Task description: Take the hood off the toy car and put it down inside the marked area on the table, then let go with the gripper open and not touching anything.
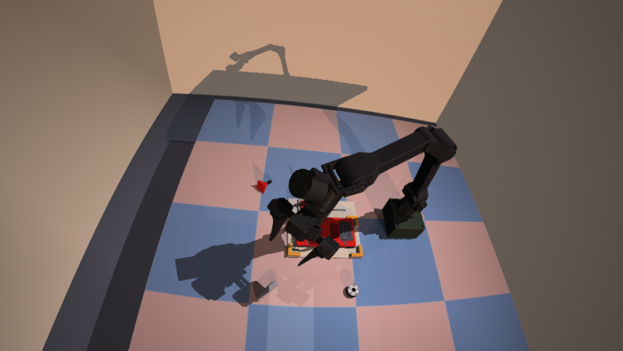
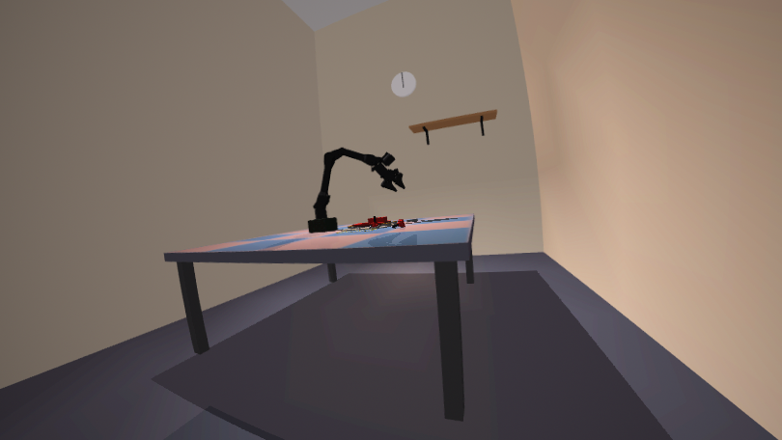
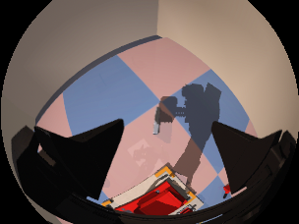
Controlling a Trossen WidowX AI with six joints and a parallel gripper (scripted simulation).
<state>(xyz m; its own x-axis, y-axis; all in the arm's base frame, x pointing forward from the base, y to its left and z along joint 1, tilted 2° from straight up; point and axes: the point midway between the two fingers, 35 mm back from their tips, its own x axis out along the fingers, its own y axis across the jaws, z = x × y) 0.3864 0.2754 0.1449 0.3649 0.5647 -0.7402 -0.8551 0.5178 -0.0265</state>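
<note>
My gripper tip is now 18 cm to the left of the red hood, 16 cm above it and 8 cm past it. The rest, counted from my gripper tip: wheel (23 cm behind, 19 cm below, 1 cm to the left).
</note>
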